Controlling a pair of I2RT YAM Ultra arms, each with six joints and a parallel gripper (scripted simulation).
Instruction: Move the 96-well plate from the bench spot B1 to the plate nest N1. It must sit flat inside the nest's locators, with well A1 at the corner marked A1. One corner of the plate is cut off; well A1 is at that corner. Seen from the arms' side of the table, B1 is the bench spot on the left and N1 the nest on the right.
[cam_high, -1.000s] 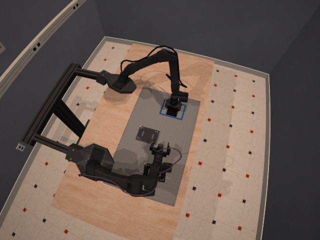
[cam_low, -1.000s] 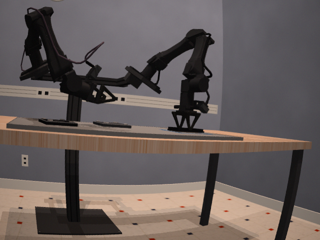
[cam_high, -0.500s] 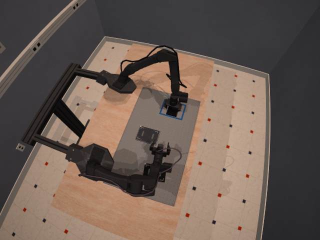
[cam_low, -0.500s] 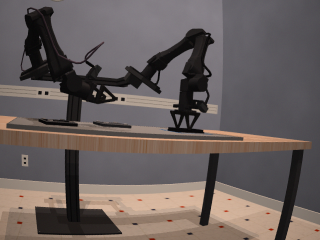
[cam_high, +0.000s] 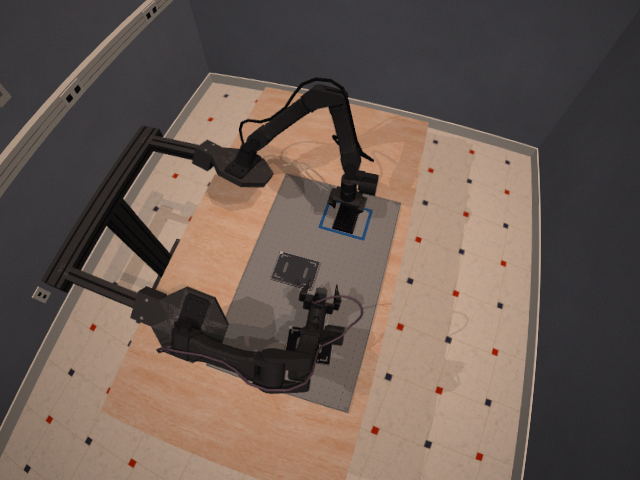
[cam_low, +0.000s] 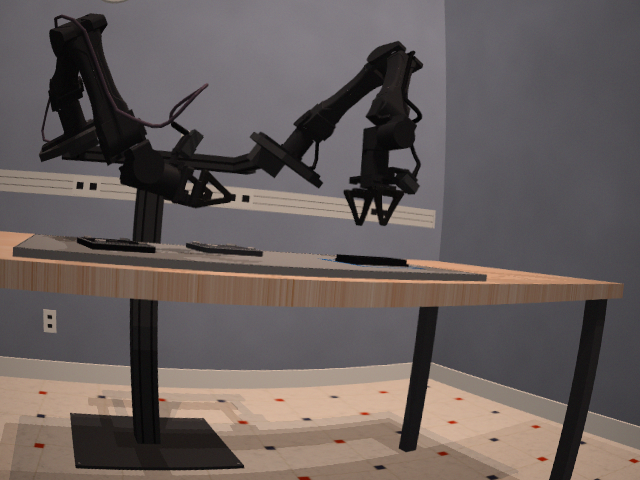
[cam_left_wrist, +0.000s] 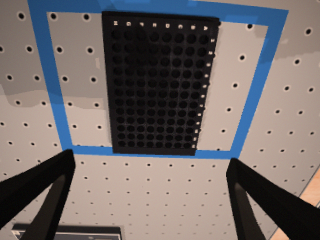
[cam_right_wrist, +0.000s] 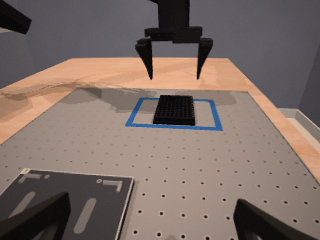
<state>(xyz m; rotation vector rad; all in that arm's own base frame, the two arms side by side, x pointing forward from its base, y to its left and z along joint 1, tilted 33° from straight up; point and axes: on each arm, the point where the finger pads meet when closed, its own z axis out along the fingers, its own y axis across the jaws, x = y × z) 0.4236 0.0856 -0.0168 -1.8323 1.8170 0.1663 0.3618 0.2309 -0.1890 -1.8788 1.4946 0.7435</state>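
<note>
The 96-well plate lies 8 cm below my left hand and 1 cm to the left of it. Also, from my left hand: A1 label 48 cm to the right, 13 cm behind, 8 cm below; black plate nest 53 cm to the right, 8 cm below, 5 cm behind.
</note>
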